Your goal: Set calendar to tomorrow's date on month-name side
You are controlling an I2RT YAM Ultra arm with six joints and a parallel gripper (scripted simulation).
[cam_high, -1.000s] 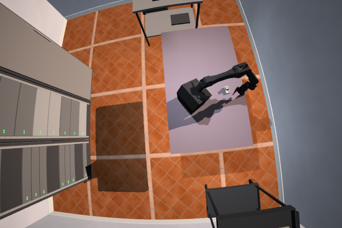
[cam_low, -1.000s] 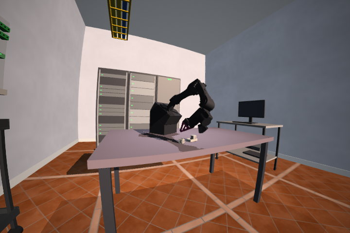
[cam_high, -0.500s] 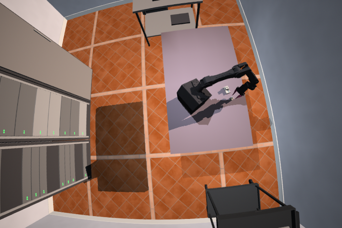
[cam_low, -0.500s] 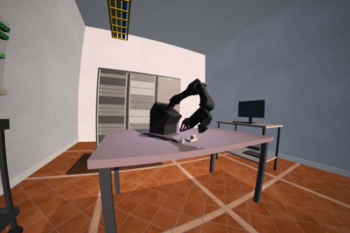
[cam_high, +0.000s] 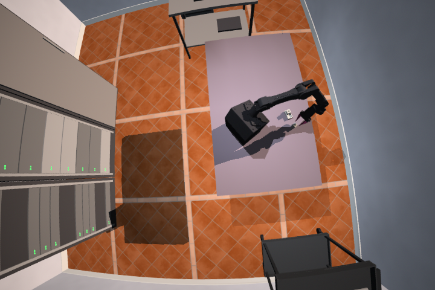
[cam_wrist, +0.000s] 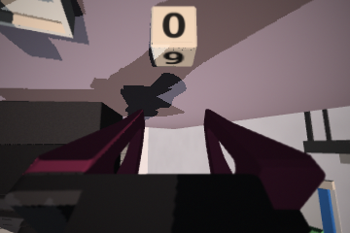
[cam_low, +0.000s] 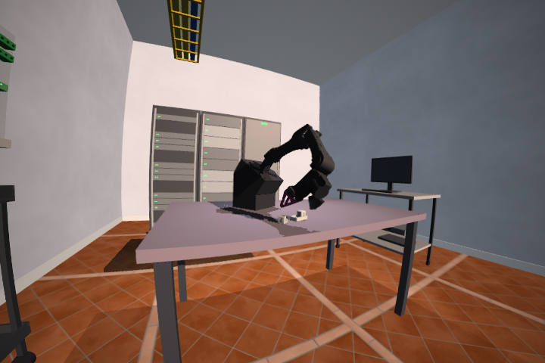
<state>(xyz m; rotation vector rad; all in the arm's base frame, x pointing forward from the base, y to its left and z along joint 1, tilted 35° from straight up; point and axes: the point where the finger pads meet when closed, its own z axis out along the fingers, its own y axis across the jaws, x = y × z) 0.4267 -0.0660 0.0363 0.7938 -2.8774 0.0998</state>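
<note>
The cream digit cube lies 70 mm below my hand. From my hand the other things lie so: cream tray (100 mm to the left, 70 mm below, 40 mm behind).
</note>
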